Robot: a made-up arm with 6 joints.
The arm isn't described. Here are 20 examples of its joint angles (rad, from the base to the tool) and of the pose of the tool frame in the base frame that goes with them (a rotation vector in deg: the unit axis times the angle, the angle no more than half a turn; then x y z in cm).
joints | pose
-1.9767 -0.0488 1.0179 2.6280 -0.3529 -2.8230 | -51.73 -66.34 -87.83 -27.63 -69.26 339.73
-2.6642 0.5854 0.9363 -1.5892 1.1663 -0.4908 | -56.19 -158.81 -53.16 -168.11 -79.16 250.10
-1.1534 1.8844 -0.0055 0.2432 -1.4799 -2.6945 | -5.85 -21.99 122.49 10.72 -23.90 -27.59
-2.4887 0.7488 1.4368 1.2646 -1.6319 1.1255 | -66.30 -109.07 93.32 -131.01 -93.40 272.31
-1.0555 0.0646 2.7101 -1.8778 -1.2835 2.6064 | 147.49 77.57 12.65 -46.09 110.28 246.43
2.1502 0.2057 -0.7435 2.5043 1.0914 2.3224 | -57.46 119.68 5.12 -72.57 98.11 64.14
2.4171 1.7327 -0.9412 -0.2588 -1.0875 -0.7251 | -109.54 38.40 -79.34 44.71 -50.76 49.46
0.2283 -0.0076 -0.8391 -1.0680 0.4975 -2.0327 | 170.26 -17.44 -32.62 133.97 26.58 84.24
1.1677 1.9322 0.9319 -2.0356 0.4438 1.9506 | -36.30 63.17 26.32 66.89 152.05 -16.57
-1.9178 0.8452 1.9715 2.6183 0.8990 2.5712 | 39.34 -44.85 -67.19 -33.72 -116.62 317.69
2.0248 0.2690 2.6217 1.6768 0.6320 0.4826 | 35.45 -89.59 -45.78 34.30 -84.83 296.01
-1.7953 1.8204 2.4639 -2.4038 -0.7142 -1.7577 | 139.17 -42.10 102.05 -33.42 -182.65 229.28
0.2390 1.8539 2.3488 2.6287 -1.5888 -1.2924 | -13.22 -59.14 -86.75 187.04 38.19 207.12
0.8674 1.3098 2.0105 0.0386 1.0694 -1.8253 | 102.21 -24.24 137.65 110.22 132.69 266.09
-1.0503 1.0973 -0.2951 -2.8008 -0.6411 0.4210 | 161.05 -51.13 -57.54 60.92 -102.09 8.11
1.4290 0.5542 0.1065 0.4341 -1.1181 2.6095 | 116.97 40.10 -66.61 29.92 179.52 118.78
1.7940 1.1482 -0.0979 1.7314 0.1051 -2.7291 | -17.48 99.06 41.25 -30.27 126.29 7.49
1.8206 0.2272 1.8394 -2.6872 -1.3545 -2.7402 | 100.07 -121.00 3.04 -5.32 -5.28 338.46
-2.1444 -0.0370 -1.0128 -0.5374 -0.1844 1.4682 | 45.60 71.68 -77.20 -52.68 -98.85 63.54
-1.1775 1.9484 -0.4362 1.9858 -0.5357 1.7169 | -70.75 29.44 134.71 -18.82 29.34 -8.31
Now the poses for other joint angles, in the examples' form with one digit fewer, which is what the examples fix.
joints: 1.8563 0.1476 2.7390 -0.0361 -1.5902 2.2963
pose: -33.6 -93.6 9.7 26.8 -99.6 264.0
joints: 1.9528 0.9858 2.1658 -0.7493 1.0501 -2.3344
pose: -54.4 -27.7 -37.4 -32.2 95.0 316.6
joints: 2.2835 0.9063 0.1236 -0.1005 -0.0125 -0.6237
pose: -28.4 78.1 93.3 -123.4 134.0 64.0
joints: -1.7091 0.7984 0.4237 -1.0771 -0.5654 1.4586
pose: 28.3 34.7 -62.6 -15.3 -207.6 125.7
